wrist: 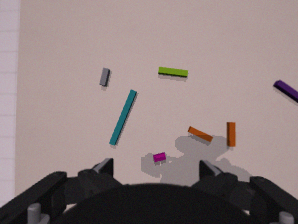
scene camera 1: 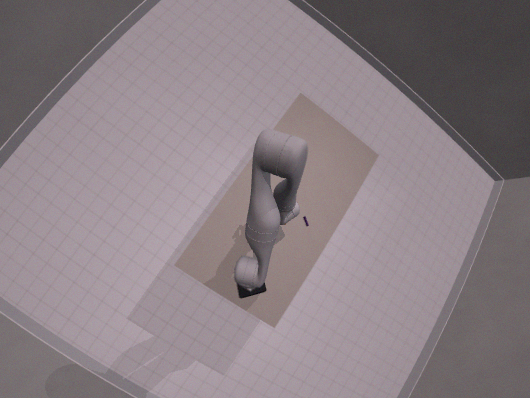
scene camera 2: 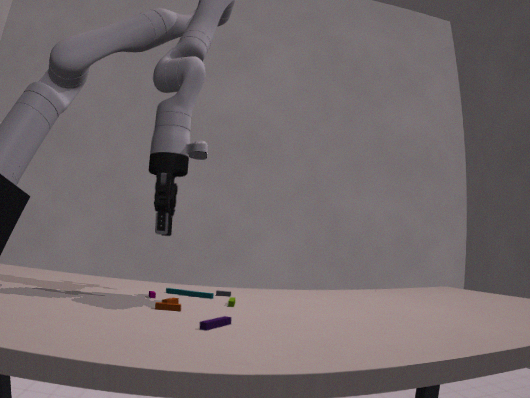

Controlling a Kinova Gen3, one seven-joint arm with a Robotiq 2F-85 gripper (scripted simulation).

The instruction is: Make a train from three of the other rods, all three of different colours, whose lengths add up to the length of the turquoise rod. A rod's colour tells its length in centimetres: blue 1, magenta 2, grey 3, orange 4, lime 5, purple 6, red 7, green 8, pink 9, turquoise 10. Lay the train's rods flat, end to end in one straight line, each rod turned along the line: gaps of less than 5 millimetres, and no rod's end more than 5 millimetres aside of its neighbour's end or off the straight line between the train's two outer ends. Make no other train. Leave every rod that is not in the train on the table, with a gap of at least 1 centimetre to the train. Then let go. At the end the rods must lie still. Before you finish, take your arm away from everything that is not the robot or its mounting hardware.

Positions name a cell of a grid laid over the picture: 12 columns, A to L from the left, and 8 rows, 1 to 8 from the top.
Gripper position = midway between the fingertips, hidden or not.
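The gripper (scene camera 2: D5) (wrist: G7) is visible in the scene.
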